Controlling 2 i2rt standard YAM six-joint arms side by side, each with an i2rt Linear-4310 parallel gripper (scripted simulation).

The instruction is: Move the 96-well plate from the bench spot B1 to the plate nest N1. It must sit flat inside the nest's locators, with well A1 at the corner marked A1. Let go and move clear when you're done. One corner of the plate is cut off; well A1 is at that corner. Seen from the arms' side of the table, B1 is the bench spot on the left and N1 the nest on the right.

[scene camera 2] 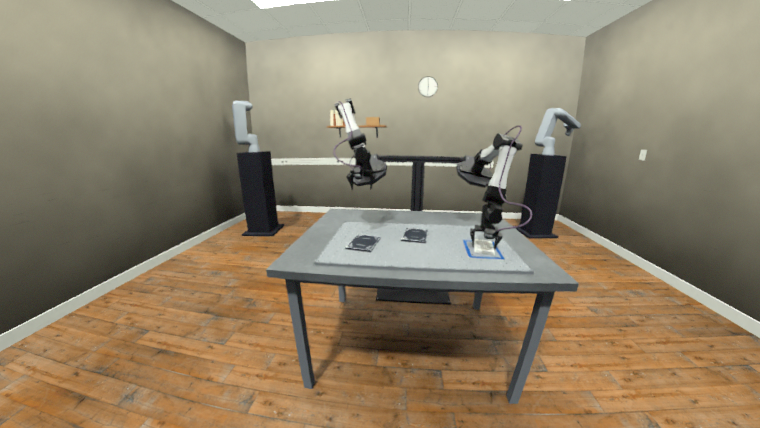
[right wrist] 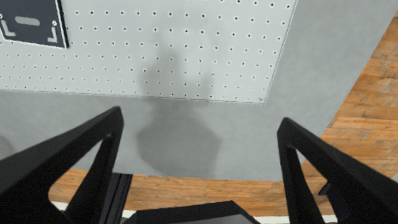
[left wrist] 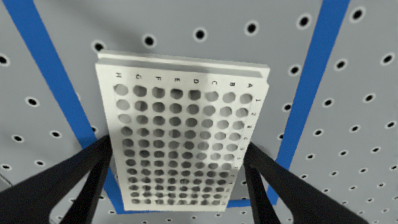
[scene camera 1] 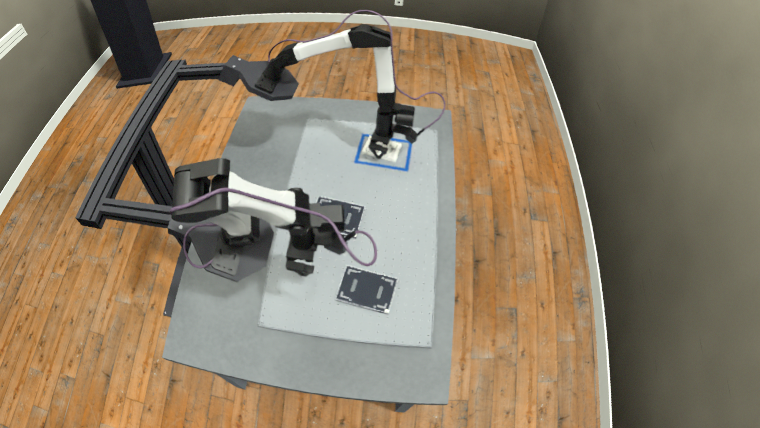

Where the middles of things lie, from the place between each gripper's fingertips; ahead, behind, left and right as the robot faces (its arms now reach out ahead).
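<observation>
My left gripper (scene camera 1: 382, 149) is now right at the white 96-well plate (left wrist: 179, 127).
Relative to the white 96-well plate, my right hand is now 0.58 m to the right of it, 0.22 m short of it and 0.23 m above it. Going by its middle, the white 96-well plate is nearer to my left gripper than to my right hand.
</observation>
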